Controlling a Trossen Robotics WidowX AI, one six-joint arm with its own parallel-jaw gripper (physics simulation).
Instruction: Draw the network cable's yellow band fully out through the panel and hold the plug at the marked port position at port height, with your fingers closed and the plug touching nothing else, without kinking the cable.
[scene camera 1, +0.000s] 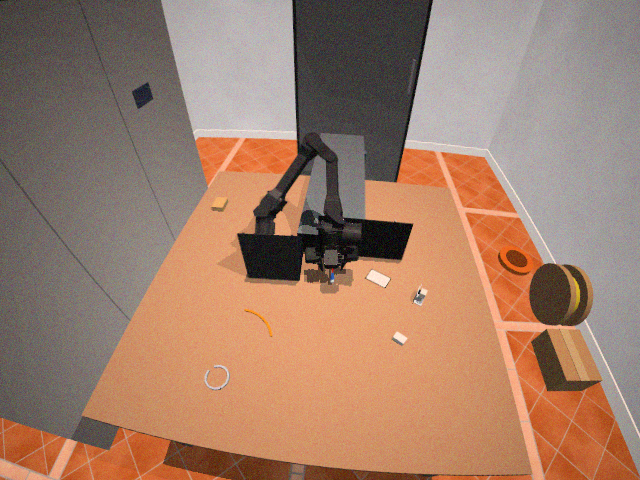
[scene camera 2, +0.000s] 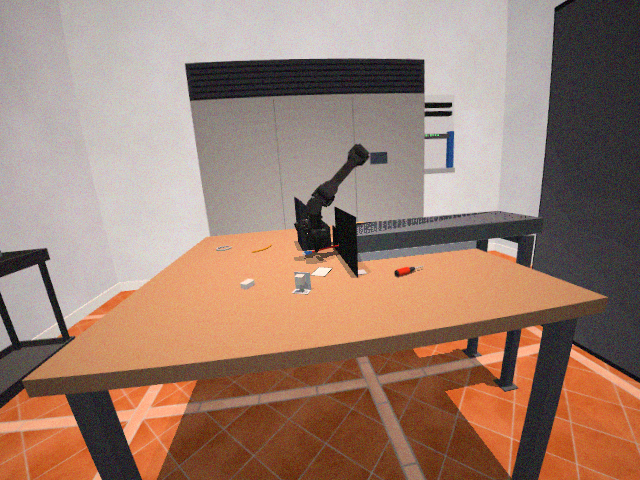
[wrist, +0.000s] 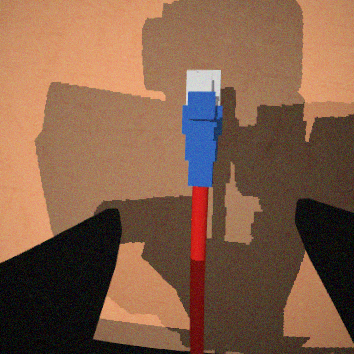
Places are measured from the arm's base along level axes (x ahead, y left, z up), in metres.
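Pixels of known places: gripper, between the fingertips: (scene camera 1: 331, 270) (scene camera 2: 314, 250) (wrist: 207, 215); arm's base, origin of its link: (scene camera 1: 264, 234).
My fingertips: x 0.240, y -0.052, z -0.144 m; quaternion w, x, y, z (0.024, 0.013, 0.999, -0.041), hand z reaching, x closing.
Observation:
Ahead of a thing's pixels: the offset from my fingertips to its top centre. "pt": to the spot under its first point.
The blue plug with a clear tip {0.000 m ahead, 0.032 m right, 0.003 m up} (scene camera 1: 331, 278) (scene camera 2: 308, 253) (wrist: 201, 142) points away from the panel. Its shadow lies to one side in the wrist view. The red cable {pt 0.010 m ahead, 0.054 m left, 0.004 m up} (scene camera 2: 328, 248) (wrist: 199, 225) runs straight back from the plug toward the black panel {0.124 m ahead, 0.088 m left, 0.171 m up} (scene camera 1: 273, 258) (scene camera 2: 346, 242), with no kink in the part that shows. My gripper (scene camera 1: 332, 265) (wrist: 207, 215) is open. Its fingers stand wide on either side of the red cable, behind the plug, with gaps on both sides. The yellow band and the marked port position cannot be made out. The arm hides the panel's middle.
A white card {0.179 m ahead, 0.025 m right, 0.028 m down} (scene camera 1: 377, 278) (scene camera 2: 322, 271), a small metal bracket {0.314 m ahead, 0.129 m right, 0.027 m up} (scene camera 1: 420, 296) (scene camera 2: 301, 283) and a white block {0.204 m ahead, 0.283 m right, 0.010 m down} (scene camera 1: 399, 338) (scene camera 2: 247, 283) are on the table. An orange strip {0.265 m back, 0.197 m right, 0.023 m down} (scene camera 1: 262, 320) (scene camera 2: 262, 249) and a grey ring {0.376 m back, 0.386 m right, 0.022 m down} (scene camera 1: 206, 376) lie on the other side. A screwdriver {0.327 m ahead, 0.237 m left, 0.007 m down} (scene camera 2: 404, 271) lies behind the panel.

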